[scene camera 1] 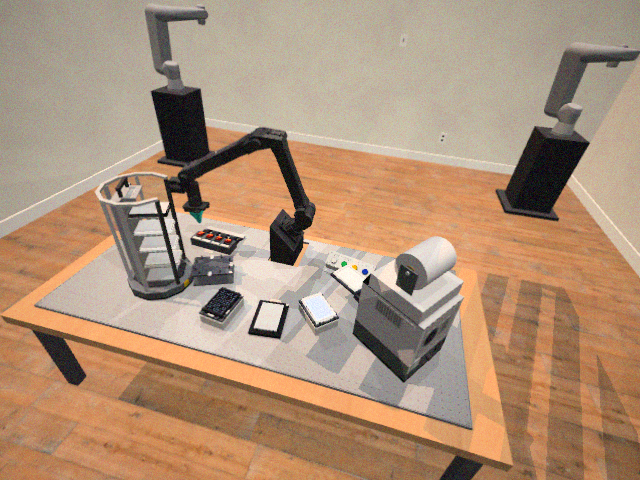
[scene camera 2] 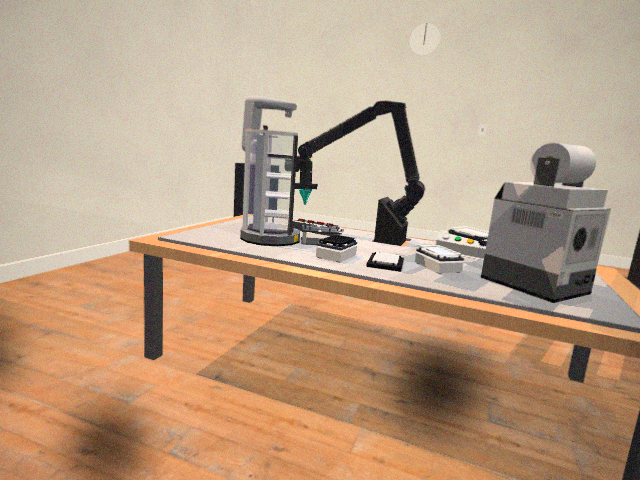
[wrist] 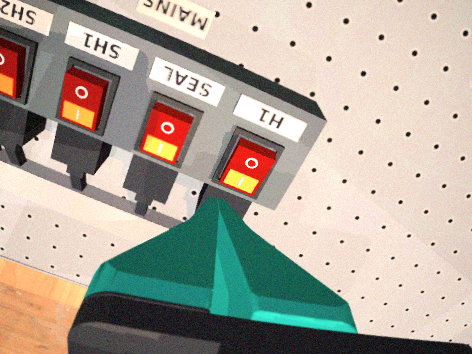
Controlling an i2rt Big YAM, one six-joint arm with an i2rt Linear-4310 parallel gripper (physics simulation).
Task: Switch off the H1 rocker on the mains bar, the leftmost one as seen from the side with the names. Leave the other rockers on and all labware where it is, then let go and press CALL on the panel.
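Where they show: gripper, fingertip midpoint: (scene camera 1: pixel 200 222) (scene camera 2: pixel 305 204) (wrist: pixel 213 212); arm's base at its link origin: (scene camera 1: pixel 289 230) (scene camera 2: pixel 395 212).
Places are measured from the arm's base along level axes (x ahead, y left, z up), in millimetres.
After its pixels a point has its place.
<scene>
The mains bar (scene camera 1: pixel 214 248) @(x 99, y -341, z -117 mm) (wrist: pixel 200 131) @(x 56, y -404, z -92 mm) lies on the mat beside the glass-walled tower. In the wrist view the H1 rocker (wrist: pixel 249 166) @(x 50, y -436, z -81 mm) is the rightmost; its yellow I part is lit. The SEAL rocker (wrist: pixel 168 132) @(x 55, y -388, z -81 mm), SH1 rocker (wrist: pixel 83 98) @(x 59, y -338, z -81 mm) and SH2 rocker (wrist: pixel 10 67) @(x 64, y -294, z -81 mm) show lit I parts too. My gripper (scene camera 1: pixel 198 221) @(x 61, y -419, z -9 mm) (scene camera 2: pixel 305 203) @(x 61, y -419, z -9 mm) (wrist: pixel 213 212) @(x 61, y -419, z -9 mm) is shut and empty, pointing down above the bar. In the wrist view its tip overlaps the black plug below H1. The panel (scene camera 1: pixel 348 263) (scene camera 2: pixel 448 239) @(x 81, y 246, z -67 mm) has white, green, yellow and blue buttons; which is CALL is unreadable.
The tower (scene camera 1: pixel 160 289) @(x 433, y -394, z -84 mm) (scene camera 2: pixel 268 238) @(x 449, y -411, z -102 mm) stands close beside the gripper. A dark grey device (scene camera 1: pixel 212 269) @(x 281, y -251, z -72 mm) lies in front of the bar. Plate holders (scene camera 1: pixel 221 305) @(x 462, y -120, z -63 mm) (scene camera 1: pixel 268 318) @(x 437, y 54, z -109 mm) (scene camera 1: pixel 318 310) @(x 384, y 235, z -64 mm) stand along the front. A large sealer machine (scene camera 1: pixel 395 320) @(x 495, y 498, z 94 mm) (scene camera 2: pixel 522 242) @(x 475, y 472, z 21 mm) stands at the right, near the panel.
</scene>
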